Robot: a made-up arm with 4 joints.
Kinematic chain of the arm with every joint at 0, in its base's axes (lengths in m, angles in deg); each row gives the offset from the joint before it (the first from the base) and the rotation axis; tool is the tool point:
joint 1: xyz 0 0 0.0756 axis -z
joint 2: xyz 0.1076 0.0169 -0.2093 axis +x
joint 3: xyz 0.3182 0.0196 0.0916 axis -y
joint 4: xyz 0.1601 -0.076 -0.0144 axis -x
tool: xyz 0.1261 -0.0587 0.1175
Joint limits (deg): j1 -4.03..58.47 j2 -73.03..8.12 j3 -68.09..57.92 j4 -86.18..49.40
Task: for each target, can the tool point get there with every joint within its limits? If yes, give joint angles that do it. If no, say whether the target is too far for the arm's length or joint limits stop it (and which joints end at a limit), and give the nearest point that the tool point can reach.
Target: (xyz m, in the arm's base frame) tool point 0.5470 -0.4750 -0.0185
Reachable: yes | joints 29.80 -20.13 -2.37 -68.42
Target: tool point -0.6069 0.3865 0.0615
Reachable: no: joint limits stop it (at a limit: joint 1, joint 3) | nearest point 0.4509 0.4113 0.0380 | short by 1.058 m
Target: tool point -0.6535 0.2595 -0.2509
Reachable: no: joint limits stop it (at a limit: joint 1, joint 3, joint 4) | nearest point 0.0422 -0.5281 -0.2025 | short by 1.052 m
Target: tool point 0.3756 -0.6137 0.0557
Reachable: yes | joints 49.39 -6.90 1.23 -20.81
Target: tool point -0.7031 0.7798 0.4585
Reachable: no: too far | nearest point 0.4539 0.3740 0.1032 | short by 1.277 m
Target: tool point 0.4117 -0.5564 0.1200
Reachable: yes | joints 53.38 -8.01 8.31 27.79
